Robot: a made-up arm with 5 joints.
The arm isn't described. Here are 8 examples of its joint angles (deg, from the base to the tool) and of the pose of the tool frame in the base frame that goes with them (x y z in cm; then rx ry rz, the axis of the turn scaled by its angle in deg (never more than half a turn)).
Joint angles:
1: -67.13 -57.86 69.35 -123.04 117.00
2: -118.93 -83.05 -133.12 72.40 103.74
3: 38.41 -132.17 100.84 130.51 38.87
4: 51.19 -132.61 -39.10 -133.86 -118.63
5: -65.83 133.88 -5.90 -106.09 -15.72
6: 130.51 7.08 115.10 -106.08 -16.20
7: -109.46 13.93 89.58 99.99 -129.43
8: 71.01 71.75 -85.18 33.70 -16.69
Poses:
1: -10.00 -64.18 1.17 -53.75 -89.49 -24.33
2: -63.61 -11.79 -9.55 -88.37 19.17 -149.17
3: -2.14 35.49 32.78 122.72 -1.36 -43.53
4: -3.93 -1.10 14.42 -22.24 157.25 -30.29
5: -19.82 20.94 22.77 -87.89 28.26 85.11
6: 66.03 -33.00 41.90 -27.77 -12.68 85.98
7: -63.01 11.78 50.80 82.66 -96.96 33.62
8: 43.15 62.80 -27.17 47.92 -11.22 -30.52
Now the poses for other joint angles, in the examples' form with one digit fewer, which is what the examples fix.
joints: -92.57 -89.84 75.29 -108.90 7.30
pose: 5.0 -15.4 41.7 5.1 172.9 -28.4
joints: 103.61 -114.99 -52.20 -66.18 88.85
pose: 52.2 -21.4 -24.3 4.5 -67.7 -46.2
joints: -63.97 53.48 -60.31 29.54 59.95
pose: -45.3 53.8 18.1 28.1 152.6 -64.6
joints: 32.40 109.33 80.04 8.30 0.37
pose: 33.0 79.9 -49.4 71.4 -100.0 73.3
